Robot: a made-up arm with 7 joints.
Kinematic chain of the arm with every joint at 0, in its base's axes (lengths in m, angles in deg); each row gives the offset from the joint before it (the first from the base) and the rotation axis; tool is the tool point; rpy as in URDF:
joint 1: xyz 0 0 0.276 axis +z
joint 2: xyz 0 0 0 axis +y
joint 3: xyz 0 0 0.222 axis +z
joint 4: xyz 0.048 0 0 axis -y
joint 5: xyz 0.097 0 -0.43 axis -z
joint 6: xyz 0 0 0 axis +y
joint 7: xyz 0.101 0 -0.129 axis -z
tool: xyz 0 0 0 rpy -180 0 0
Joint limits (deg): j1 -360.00..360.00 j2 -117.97..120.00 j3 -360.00..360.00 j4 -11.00..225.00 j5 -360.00..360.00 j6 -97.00..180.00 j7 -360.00..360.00
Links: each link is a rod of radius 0.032 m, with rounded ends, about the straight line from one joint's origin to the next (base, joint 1, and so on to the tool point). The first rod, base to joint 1, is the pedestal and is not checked.
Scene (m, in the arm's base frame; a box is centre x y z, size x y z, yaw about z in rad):
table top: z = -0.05
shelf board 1: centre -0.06 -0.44 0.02 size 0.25 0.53 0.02 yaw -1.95
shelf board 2: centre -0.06 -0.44 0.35 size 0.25 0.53 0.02 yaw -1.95
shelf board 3: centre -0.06 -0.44 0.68 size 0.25 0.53 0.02 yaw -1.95
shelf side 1: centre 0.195 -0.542 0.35 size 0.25 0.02 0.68 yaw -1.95
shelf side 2: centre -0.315 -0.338 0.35 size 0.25 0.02 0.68 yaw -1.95
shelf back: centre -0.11 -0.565 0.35 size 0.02 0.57 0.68 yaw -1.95
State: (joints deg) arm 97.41 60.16 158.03 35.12 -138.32 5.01 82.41
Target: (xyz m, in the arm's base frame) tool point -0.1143 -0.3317 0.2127
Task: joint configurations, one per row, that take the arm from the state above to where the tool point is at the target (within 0.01 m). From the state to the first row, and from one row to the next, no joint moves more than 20 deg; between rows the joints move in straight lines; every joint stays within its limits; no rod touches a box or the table.
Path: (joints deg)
1: 114.57 68.32 153.13 28.53 -141.15 7.49 85.63
2: 131.74 76.48 148.23 21.94 -143.98 9.97 88.85
3: 148.90 84.64 143.33 15.35 -146.81 12.45 92.07
4: 166.07 92.80 138.43 8.77 -149.64 14.93 95.29
5: 183.23 100.97 133.53 2.18 -152.47 17.41 98.51
6: 200.39 109.13 128.63 -4.41 -155.30 19.89 101.73
7: 217.56 117.29 123.73 -11.00 -158.13 22.37 104.95
8: 199.82 111.15 129.39 -11.00 -149.98 31.56 101.73
9: 182.09 105.02 135.05 -11.00 -141.83 40.76 98.51
10: 164.36 98.89 140.71 -11.00 -133.68 49.95 95.29
11: 146.63 92.76 146.37 -11.00 -125.53 59.15 92.07
12: 128.89 86.62 152.03 -11.00 -117.38 68.34 88.85
13: 111.16 80.49 157.69 -11.00 -109.23 77.53 85.63
14: 93.43 74.36 163.35 -11.00 -101.08 86.73 82.41

